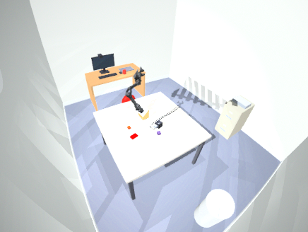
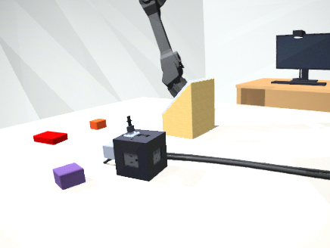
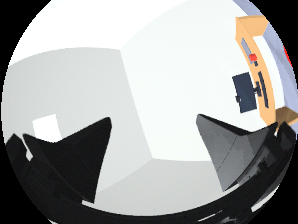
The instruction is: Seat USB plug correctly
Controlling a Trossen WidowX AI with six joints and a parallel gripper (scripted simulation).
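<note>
Now: the USB plug 660 mm ahead of my gripper tip, 30 mm to the right of it and 530 mm below it. Also, from my gripper tip: orange block (500 mm ahead, 400 mm to the right, 610 mm below); then purple block (780 mm ahead, 80 mm to the right, 610 mm below); then socket (660 mm ahead, 30 mm to the right, 550 mm below).
</note>
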